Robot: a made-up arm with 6 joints. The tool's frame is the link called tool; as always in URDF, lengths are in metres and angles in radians. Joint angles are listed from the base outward.
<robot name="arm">
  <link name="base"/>
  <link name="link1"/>
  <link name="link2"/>
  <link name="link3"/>
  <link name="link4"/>
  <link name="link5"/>
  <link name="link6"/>
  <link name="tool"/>
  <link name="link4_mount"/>
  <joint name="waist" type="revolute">
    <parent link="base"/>
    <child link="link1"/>
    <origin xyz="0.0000 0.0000 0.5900"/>
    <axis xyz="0 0 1"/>
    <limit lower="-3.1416" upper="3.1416"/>
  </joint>
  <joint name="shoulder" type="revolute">
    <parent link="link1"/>
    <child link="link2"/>
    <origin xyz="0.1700 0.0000 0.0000"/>
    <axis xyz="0 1 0"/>
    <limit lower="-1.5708" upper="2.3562"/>
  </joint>
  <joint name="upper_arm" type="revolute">
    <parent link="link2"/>
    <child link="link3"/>
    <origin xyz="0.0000 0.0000 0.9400"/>
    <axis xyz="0 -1 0"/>
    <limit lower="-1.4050" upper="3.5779"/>
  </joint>
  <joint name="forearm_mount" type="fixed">
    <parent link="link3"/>
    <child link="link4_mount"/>
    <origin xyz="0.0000 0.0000 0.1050"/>
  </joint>
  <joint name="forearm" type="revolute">
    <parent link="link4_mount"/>
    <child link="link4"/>
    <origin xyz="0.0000 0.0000 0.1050"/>
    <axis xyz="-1 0 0"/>
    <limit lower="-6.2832" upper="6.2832"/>
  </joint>
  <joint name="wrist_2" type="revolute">
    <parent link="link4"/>
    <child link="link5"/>
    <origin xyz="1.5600 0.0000 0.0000"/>
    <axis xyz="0 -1 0"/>
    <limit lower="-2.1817" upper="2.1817"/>
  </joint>
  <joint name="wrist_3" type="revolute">
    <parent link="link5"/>
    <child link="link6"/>
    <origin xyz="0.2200 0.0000 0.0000"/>
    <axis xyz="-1 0 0"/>
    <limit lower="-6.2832" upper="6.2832"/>
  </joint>
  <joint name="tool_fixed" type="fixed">
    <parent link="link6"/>
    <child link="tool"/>
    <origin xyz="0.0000 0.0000 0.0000"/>
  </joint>
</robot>
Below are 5 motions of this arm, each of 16 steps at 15 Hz.
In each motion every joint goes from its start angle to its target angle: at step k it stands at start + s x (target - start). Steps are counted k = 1, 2, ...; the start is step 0. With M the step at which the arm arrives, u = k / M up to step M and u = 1 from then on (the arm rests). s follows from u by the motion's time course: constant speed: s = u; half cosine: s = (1 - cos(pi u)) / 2; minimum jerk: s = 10 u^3 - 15 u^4 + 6 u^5.
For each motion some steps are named. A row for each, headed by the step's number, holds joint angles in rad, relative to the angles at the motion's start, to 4 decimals.
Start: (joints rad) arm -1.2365 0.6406 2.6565 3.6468 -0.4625 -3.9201
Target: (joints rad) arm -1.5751 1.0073 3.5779 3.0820 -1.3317 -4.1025
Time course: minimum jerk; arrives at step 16
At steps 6, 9, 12, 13, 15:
6: -0.0932 0.1009 0.2536 -0.1554 -0.2392 -0.0502
9: -0.2086 0.2259 0.5676 -0.3479 -0.5354 -0.1124
12: -0.3035 0.3287 0.8260 -0.5063 -0.7792 -0.1635
13: -0.3221 0.3488 0.8765 -0.5373 -0.8268 -0.1735
15: -0.3378 0.3659 0.9194 -0.5635 -0.8673 -0.1820

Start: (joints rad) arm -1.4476 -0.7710 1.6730 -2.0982 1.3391 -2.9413
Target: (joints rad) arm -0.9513 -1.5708 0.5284 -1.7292 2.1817 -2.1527
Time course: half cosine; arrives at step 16
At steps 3, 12, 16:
3: 0.0418 -0.0674 -0.0964 0.0311 0.0710 0.0665
12: 0.4236 -0.6827 -0.9770 0.3150 0.7192 0.6731
16: 0.4963 -0.7998 -1.1446 0.3690 0.8426 0.7886

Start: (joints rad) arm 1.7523 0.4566 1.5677 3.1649 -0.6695 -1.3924
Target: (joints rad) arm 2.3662 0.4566 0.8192 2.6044 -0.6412 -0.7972
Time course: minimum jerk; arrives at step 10
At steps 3, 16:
3: 0.1001 0.0000 -0.1221 -0.0914 0.0046 0.0971
16: 0.6139 0.0000 -0.7485 -0.5605 0.0283 0.5952

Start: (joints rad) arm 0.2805 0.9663 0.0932 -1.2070 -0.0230 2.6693
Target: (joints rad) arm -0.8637 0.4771 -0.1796 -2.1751 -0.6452 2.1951
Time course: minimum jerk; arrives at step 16
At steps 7, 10, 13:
7: -0.4394 -0.1879 -0.1048 -0.3718 -0.2389 -0.1821
10: -0.8293 -0.3546 -0.1977 -0.7017 -0.4510 -0.3437
13: -1.0884 -0.4653 -0.2595 -0.9209 -0.5919 -0.4511

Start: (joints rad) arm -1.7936 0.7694 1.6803 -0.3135 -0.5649 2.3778
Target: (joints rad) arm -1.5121 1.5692 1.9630 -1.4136 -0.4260 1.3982
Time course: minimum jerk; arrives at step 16
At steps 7, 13, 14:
7: 0.1081 0.3071 0.1086 -0.4225 0.0533 -0.3762
13: 0.2678 0.7608 0.2689 -1.0464 0.1321 -0.9318
14: 0.2770 0.7870 0.2782 -1.0824 0.1367 -0.9639

